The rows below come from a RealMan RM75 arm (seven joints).
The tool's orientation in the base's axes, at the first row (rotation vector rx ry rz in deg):
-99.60, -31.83, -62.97
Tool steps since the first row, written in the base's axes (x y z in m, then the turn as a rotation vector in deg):
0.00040, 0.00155, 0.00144, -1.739, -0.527, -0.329
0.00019, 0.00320, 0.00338, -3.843, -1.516, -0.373
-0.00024, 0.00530, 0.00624, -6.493, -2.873, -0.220
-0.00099, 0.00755, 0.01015, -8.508, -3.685, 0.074
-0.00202, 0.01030, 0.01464, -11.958, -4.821, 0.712
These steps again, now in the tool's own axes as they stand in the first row. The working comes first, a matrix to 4 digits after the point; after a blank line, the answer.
The tool's axes in the first row as the columns of a matrix, in the base's axes (used below as rounded here):
0.4885, 0.7630, 0.4234
-0.1115, -0.4267, 0.8975
0.8654, -0.4856, -0.1234

0.00127, -0.00106, 0.00138, -1.075, -0.942, -1.169
0.00266, -0.00286, 0.00254, -2.031, -2.104, -2.942
0.00469, -0.00547, 0.00389, -3.042, -3.621, -5.301
0.00746, -0.00891, 0.00510, -3.681, -4.955, -6.919
0.01053, -0.01305, 0.00658, -4.688, -7.413, -9.478

